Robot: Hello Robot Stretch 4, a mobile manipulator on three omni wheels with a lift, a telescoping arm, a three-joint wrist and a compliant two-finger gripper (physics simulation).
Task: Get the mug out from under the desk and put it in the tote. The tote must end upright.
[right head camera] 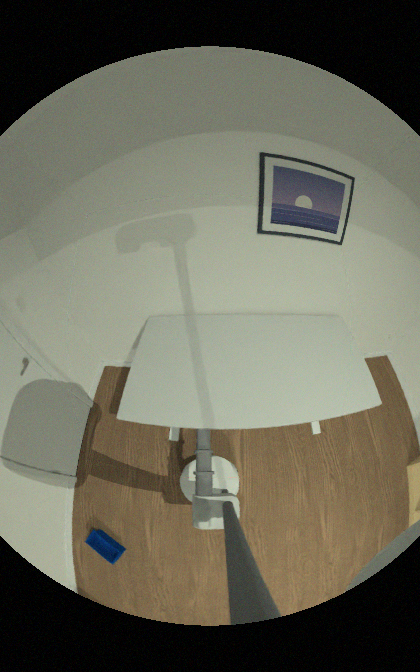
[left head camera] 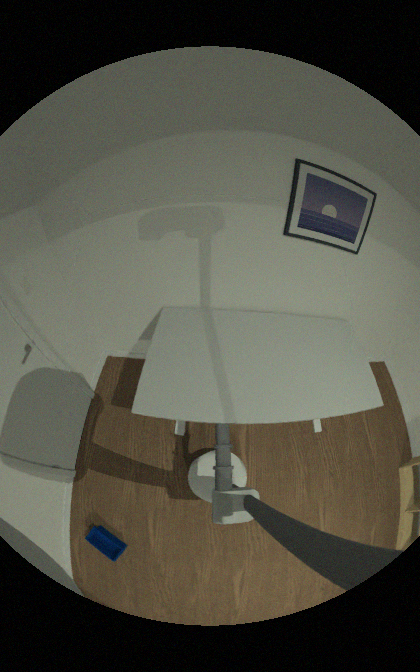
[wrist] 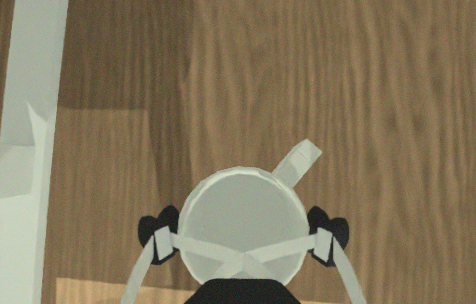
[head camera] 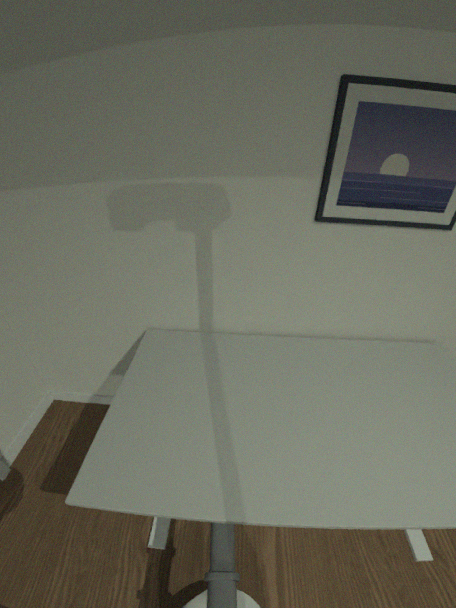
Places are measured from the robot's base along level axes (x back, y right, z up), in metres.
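Pixels of known places: gripper, fingertip midpoint: [wrist: 243,225].
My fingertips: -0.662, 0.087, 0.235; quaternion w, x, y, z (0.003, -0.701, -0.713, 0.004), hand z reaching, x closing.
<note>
For each thing: its top centre in the pictures, then the offset to it from my fingertips, as dx, dy, dz. "*": a spot on its surface instead. Level surfaces: height alone.
- white mug, surface spot: [wrist: 240,205] * -0.010, -0.003, -0.040
- white desk, surface height: dz +0.457
- white desk leg part, surface spot: [wrist: 42,210] * +0.040, -0.335, -0.248
The white mug [wrist: 240,205] shows in the wrist view, its round face towards the camera and its handle pointing up and right. My gripper [wrist: 243,225] is shut on the mug, with a black fingertip against each side. In the head views the desk top hides both. The white desk [head camera: 310,425] [left head camera: 260,365] [right head camera: 260,370] stands against the wall, and my grey arm [head camera: 222,550] [left head camera: 222,450] [right head camera: 203,457] reaches under its front edge. A blue tote [left head camera: 106,542] [right head camera: 105,546] is on the floor at the lower left; its inside is hard to make out.
A white desk leg part [wrist: 42,210] runs along the left of the wrist view, a little away from the mug. A grey rounded piece of furniture [left head camera: 45,420] [right head camera: 45,430] stands at the left. A light wooden piece [left head camera: 408,500] [right head camera: 414,495] stands at the right edge.
</note>
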